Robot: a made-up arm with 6 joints.
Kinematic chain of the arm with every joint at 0, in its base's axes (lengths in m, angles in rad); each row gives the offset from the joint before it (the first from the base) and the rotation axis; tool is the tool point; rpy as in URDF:
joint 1: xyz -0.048 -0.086 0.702 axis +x
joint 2: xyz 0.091 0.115 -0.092 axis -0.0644 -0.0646 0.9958
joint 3: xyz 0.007 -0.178 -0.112 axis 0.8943 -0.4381 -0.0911
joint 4: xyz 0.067 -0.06 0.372 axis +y
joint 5: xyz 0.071 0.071 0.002 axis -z
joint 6: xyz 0 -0.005 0.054 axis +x
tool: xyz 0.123 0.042 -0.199 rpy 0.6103 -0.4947 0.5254
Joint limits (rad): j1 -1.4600..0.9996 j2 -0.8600..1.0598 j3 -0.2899..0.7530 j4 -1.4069..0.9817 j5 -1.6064..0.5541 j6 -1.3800..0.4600
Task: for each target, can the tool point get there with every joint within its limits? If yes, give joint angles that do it. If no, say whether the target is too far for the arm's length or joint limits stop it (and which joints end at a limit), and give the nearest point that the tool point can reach.
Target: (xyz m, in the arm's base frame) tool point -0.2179 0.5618 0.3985
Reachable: no: joint limits stop it (at a limit: joint 2, joint 3, joint 4, joint 5, joint 6) | nearest point 0.0027 0.3617 0.4923 | short by 0.312 m
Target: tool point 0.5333 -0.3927 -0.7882
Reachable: no: too far | nearest point 0.2134 -0.3944 0.3033 | short by 1.137 m
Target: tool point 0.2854 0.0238 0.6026
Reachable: yes | joints -1.2205 0.7195 0.3193 0.1147 -0.3250 0.0563
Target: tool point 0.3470 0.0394 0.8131
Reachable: yes | joints -0.3681 -0.1680 -0.2080 -1.0016 -0.7968 -0.0588
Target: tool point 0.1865 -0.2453 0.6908
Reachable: yes | joints -0.1701 -0.1415 0.0108 0.4164 0.2293 -0.4382
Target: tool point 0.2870 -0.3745 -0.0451
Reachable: no: joint limits stop it (at a limit: joint 1, joint 3, joint 4, joint 6) | nearest point 0.1961 -0.3874 0.2987 | short by 0.356 m
